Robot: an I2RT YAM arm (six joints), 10 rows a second.
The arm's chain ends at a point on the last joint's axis. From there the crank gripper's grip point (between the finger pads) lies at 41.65 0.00 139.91 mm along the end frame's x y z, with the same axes.
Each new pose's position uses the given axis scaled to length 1; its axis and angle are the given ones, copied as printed.
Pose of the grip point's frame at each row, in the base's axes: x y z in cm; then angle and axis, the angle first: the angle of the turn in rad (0 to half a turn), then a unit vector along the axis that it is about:
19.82 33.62 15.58 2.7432 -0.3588 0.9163 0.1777
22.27 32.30 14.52 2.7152 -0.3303 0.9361 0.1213
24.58 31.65 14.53 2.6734 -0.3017 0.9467 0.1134
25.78 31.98 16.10 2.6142 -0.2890 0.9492 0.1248
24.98 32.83 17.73 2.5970 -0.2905 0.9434 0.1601
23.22 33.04 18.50 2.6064 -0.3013 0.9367 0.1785
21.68 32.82 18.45 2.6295 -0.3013 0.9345 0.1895
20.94 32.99 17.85 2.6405 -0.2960 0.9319 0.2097
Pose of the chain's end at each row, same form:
19.37 29.64 29.62 2.7432 -0.3588 0.9163 0.1777
20.85 29.61 28.80 2.7152 -0.3303 0.9361 0.1213
22.51 28.94 28.72 2.6734 -0.3017 0.9467 0.1134
22.99 28.72 30.05 2.6142 -0.2890 0.9492 0.1248
22.26 28.58 31.43 2.5970 -0.2905 0.9434 0.1601
20.82 28.35 32.11 2.6064 -0.3013 0.9367 0.1785
19.69 27.93 32.06 2.6295 -0.3013 0.9345 0.1895
19.27 27.61 31.32 2.6405 -0.2960 0.9319 0.2097

